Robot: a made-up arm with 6 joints. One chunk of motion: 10 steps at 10 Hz.
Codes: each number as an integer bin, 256 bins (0 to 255) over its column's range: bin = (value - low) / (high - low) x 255, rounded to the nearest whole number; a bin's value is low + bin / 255 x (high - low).
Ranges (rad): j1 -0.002..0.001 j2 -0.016..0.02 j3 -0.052..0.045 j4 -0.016..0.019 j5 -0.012..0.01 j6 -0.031..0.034
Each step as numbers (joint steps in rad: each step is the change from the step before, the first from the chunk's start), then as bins.
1 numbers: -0.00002 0.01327 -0.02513 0.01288 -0.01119 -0.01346
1 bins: 168 207 71 210 9 69
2 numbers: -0.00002 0.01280 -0.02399 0.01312 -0.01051 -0.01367
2 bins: 168 204 74 212 17 68
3 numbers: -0.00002 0.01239 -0.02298 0.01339 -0.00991 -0.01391
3 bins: 168 201 76 214 24 67
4 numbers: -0.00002 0.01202 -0.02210 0.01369 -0.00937 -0.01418
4 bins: 168 198 79 216 30 66
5 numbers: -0.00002 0.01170 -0.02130 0.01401 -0.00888 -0.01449
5 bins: 168 196 81 219 36 65
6 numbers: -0.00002 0.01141 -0.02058 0.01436 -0.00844 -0.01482
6 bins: 168 194 83 221 41 63
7 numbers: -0.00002 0.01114 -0.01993 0.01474 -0.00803 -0.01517
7 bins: 168 192 84 224 46 62
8 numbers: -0.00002 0.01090 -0.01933 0.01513 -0.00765 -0.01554
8 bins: 168 191 86 227 50 61
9 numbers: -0.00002 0.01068 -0.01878 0.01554 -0.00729 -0.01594
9 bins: 168 189 87 230 55 59
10 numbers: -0.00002 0.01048 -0.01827 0.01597 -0.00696 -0.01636
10 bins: 168 188 89 233 58 57
